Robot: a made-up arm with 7 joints.
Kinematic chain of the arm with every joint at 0, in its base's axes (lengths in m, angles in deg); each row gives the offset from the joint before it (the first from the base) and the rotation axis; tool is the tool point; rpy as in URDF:
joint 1: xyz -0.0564 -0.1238 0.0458 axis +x
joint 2: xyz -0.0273 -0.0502 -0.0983 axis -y
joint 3: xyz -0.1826 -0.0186 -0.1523 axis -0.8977 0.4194 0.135
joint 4: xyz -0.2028 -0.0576 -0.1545 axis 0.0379 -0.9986 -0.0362
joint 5: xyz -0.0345 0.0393 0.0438 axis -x
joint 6: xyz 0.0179 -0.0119 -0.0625 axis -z
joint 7: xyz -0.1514 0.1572 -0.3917 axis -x
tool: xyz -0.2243 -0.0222 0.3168 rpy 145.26 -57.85 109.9
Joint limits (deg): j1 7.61..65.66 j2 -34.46..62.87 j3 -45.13..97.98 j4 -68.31..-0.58 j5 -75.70..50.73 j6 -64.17..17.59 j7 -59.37..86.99
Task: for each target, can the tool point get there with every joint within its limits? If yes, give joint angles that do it. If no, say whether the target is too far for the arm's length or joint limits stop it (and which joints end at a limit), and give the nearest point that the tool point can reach.
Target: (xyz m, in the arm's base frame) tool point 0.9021 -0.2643 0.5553
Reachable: no: joint limits stop it (at a limit: joint 1, joint 2, joint 3, joint 6, joint 7) | nearest point 0.0976 -0.2462 0.2902 | short by 0.847 m
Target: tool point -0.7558 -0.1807 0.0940
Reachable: yes | joints 42.40 -14.75 -13.58 -57.40 -64.05 -32.69 11.93
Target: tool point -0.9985 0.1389 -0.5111
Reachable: yes | joints 34.02 9.02 36.90 -12.64 18.28 -8.62 57.12
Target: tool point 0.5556 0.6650 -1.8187
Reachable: no: too far | nearest point 0.2407 0.3695 -1.1203 | short by 0.821 m
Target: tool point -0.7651 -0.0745 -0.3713
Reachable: yes | joints 17.94 33.43 69.83 -25.32 -29.97 -20.26 -10.35
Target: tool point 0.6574 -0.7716 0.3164
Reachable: no: joint limits stop it (at a limit: joint 2, joint 3, joint 4, joint 6, joint 7) | nearest point 0.0480 -0.5022 0.2038 | short by 0.676 m
